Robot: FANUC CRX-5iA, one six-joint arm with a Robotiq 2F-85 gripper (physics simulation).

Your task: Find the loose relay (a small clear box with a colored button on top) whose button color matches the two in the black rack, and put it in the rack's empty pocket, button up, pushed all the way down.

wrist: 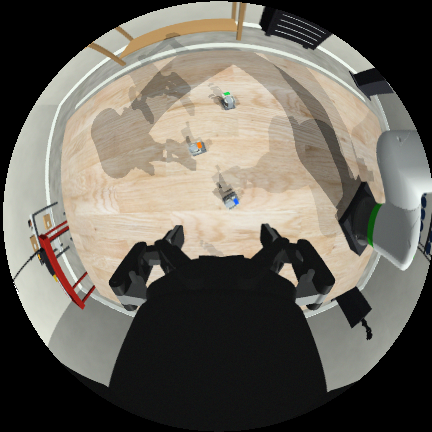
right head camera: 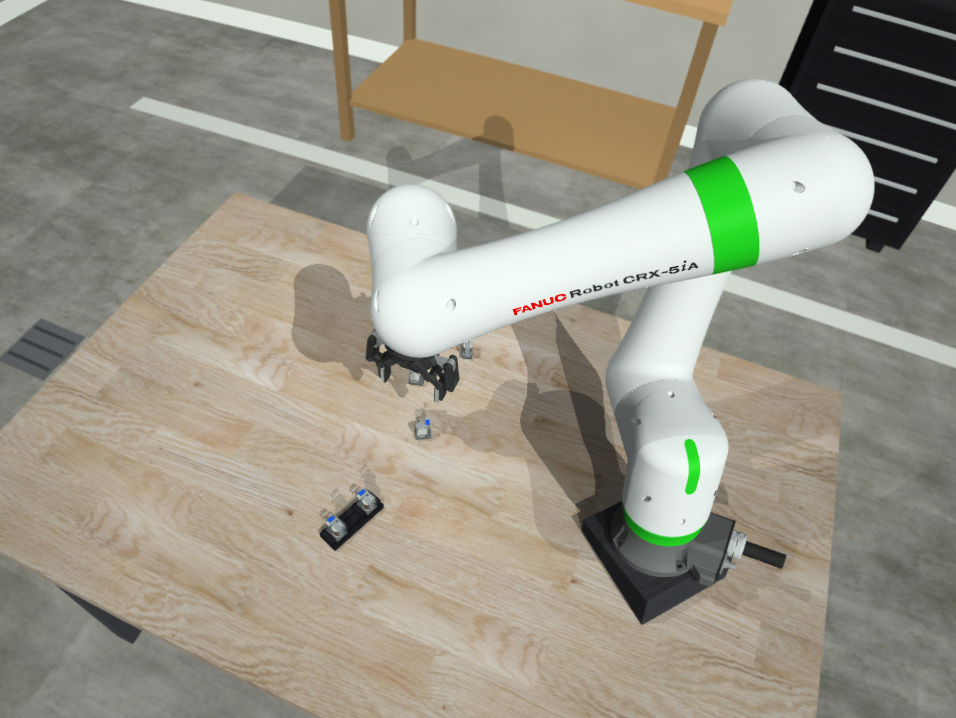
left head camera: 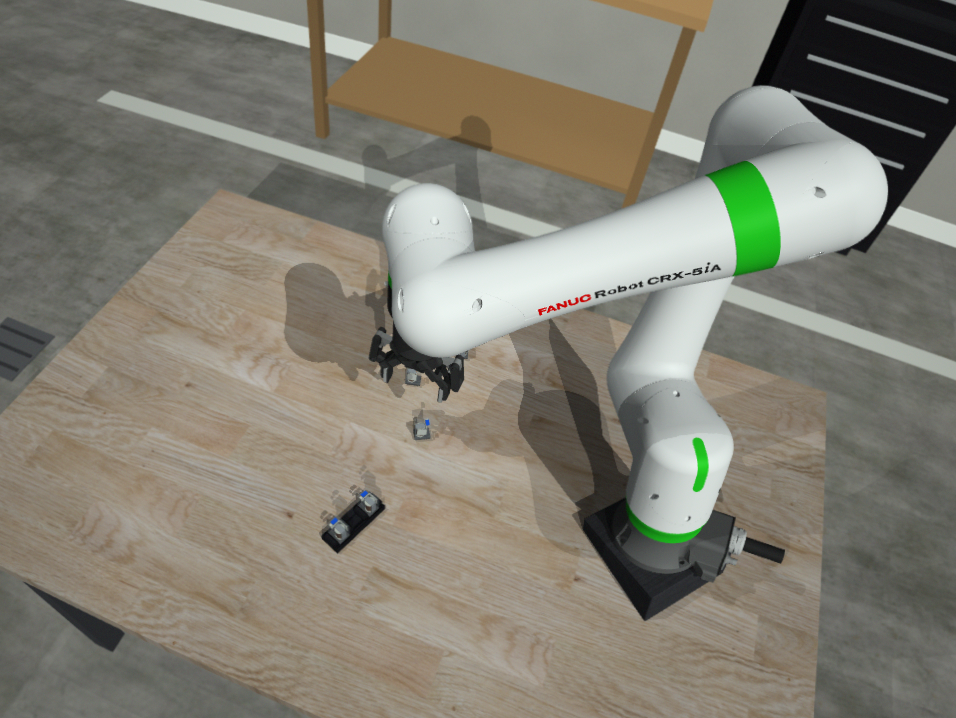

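Note:
The black rack (left head camera: 361, 526) (right head camera: 360, 524) holds two blue-button relays, one at each end; its middle pocket is empty. A loose clear relay with a blue button (left head camera: 421, 429) (right head camera: 421, 430) (wrist: 230, 202) stands upright on the table behind the rack. A loose orange-button relay (left head camera: 412, 377) (right head camera: 415, 377) (wrist: 196, 148) and a green-button relay (right head camera: 466, 350) (wrist: 228, 102) stand farther back. My gripper (left head camera: 415, 386) (right head camera: 411, 386) (wrist: 221, 232) is open and empty, above the table. In the wrist view the blue-button relay lies beyond the fingertips, slightly right of their middle. The rack does not show there.
The arm's base (left head camera: 647, 602) (right head camera: 644, 606) (wrist: 356, 226) stands on the table (left head camera: 193, 618) (right head camera: 200, 618) (wrist: 110, 200) at the right. The forearm passes over the table's back part. A wooden shelf (left head camera: 494, 108) (right head camera: 510, 108) and a black drawer cabinet (left head camera: 857, 100) (right head camera: 881, 100) stand behind the table.

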